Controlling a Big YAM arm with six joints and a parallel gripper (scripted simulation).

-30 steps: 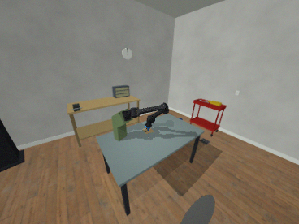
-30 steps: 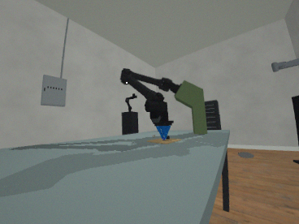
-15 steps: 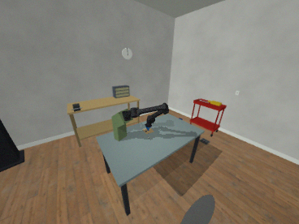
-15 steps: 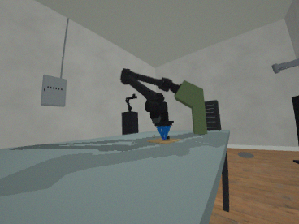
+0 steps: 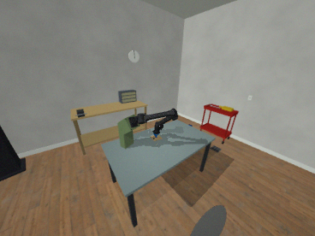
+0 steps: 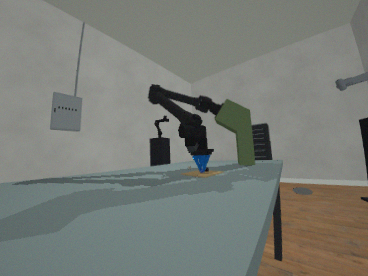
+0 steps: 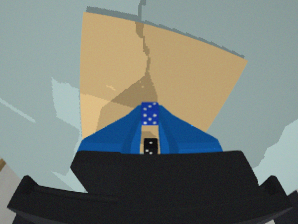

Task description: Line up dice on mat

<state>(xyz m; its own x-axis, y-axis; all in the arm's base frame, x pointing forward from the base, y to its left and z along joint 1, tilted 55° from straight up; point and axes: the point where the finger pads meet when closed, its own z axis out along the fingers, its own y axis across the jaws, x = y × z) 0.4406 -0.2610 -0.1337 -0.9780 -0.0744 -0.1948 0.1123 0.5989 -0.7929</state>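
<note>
My hand is right at the blue die. Also, from my hand: black die 50 mm behind, 10 mm below; white die 140 mm behind, 130 mm to the right, 10 mm below; tan mat 20 mm below.
</note>
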